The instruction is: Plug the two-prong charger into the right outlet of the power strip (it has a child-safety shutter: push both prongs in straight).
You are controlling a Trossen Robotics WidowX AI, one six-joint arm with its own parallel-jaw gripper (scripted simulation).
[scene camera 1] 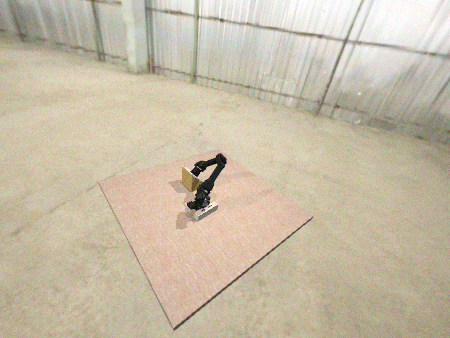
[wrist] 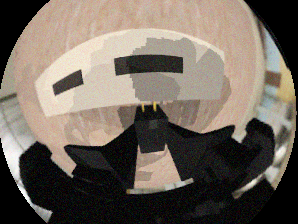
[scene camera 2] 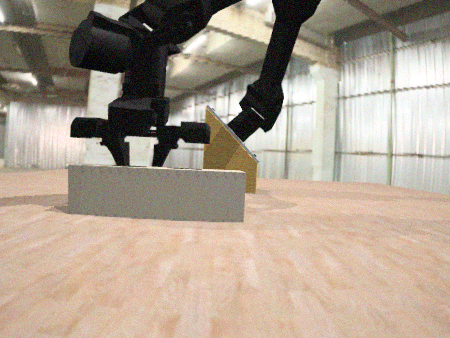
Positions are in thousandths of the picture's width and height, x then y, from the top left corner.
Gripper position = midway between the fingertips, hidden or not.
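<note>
In the wrist view I can see my gripper (wrist: 502, 551), and I am holding a charger (wrist: 505, 547) in it.
</note>
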